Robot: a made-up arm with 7 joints. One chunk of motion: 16 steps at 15 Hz.
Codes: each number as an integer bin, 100 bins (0 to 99) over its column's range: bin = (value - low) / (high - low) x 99, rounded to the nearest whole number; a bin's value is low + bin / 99 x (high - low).
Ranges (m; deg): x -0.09..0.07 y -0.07..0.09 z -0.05..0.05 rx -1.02..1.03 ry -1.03..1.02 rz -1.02..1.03
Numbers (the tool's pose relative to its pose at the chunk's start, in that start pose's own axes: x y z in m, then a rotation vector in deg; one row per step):
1: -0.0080 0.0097 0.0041 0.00 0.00 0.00
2: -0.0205 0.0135 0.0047 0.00 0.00 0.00
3: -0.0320 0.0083 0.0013 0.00 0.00 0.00
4: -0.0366 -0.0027 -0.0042 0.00 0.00 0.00
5: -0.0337 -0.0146 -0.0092 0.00 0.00 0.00
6: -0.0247 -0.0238 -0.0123 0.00 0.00 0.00
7: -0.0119 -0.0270 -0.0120 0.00 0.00 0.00
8: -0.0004 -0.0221 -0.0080 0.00 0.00 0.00
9: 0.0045 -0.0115 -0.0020 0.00 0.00 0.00
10: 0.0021 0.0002 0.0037 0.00 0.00 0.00
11: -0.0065 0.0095 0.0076 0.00 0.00 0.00
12: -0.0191 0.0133 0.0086 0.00 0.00 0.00
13: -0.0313 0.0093 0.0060 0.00 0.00 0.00
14: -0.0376 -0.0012 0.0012 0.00 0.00 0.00
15: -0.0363 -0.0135 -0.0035 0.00 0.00 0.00
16: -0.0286 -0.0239 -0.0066 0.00 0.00 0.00
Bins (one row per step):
1: 51 49 54 49 50 49
2: 43 52 54 49 50 49
3: 36 48 51 49 50 49
4: 33 42 45 49 50 49
5: 35 34 40 49 50 49
6: 40 29 37 49 50 49
7: 48 27 38 49 50 49
8: 55 30 42 49 50 49
9: 58 36 48 49 50 49
10: 57 43 53 49 50 49
11: 52 49 57 49 50 49
12: 44 52 58 49 50 49
13: 36 49 55 49 50 49
14: 32 43 51 49 50 49
15: 33 35 46 49 50 49
16: 38 29 43 49 50 49

